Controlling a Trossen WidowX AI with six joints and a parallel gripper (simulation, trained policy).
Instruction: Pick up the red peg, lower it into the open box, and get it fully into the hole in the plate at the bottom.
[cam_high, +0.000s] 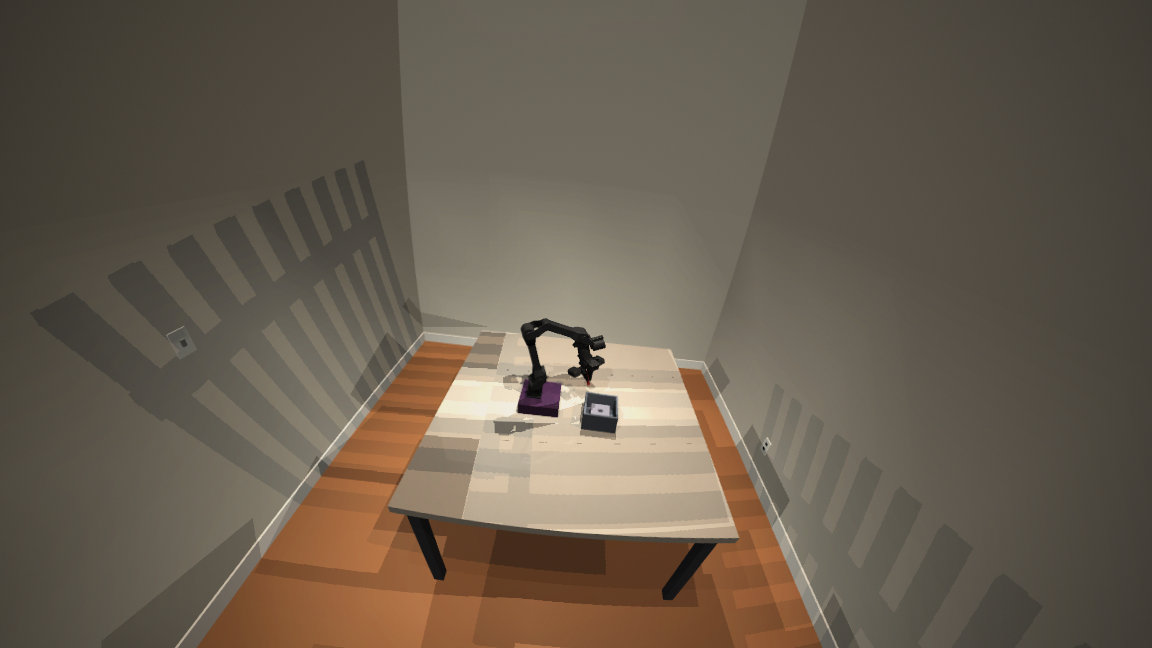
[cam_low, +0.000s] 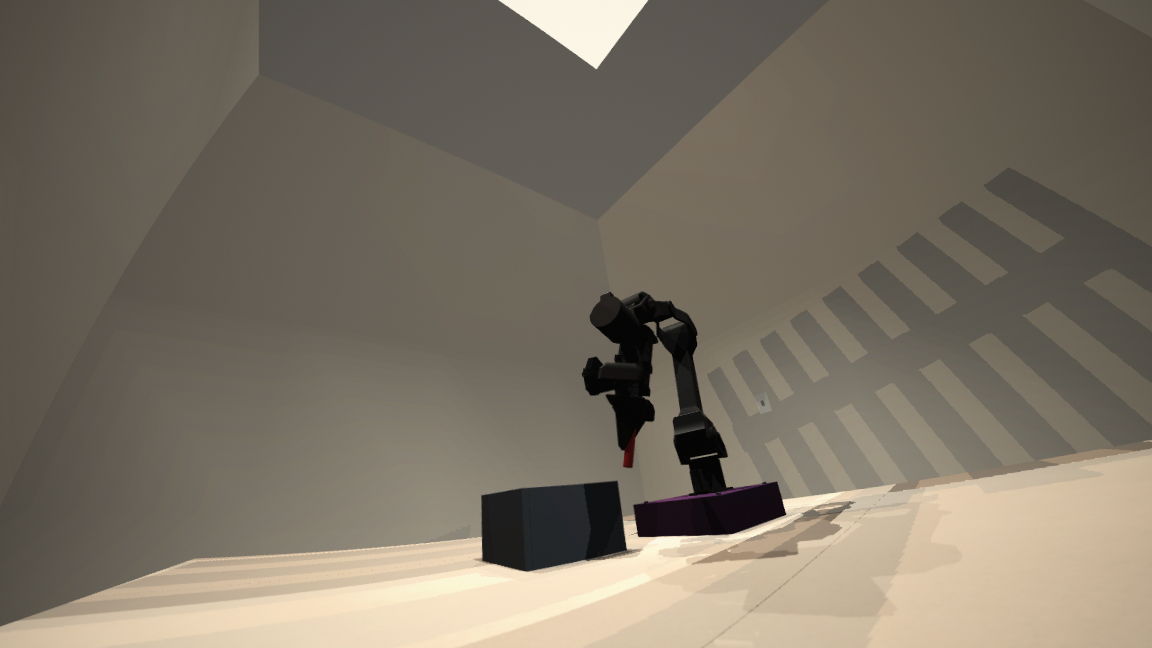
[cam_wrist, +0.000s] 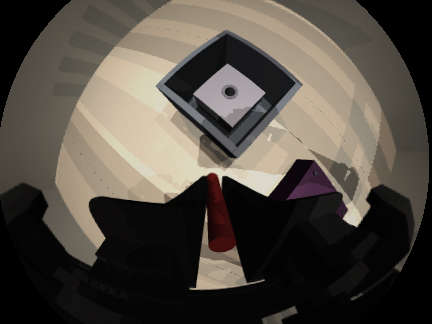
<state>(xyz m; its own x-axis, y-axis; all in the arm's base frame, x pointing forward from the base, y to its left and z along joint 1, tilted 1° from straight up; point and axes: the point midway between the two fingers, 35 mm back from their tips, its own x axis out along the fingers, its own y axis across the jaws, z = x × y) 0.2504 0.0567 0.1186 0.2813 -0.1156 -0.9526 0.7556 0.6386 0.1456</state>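
Right now my gripper tip is 70 mm short of the light grey plate, 110 mm to the left of it and 90 mm above it. From my gripper tip the other things lie so: dark box (70 mm ahead, 110 mm to the right, 110 mm below); red peg (10 mm behind, 10 mm to the left, 10 mm above).
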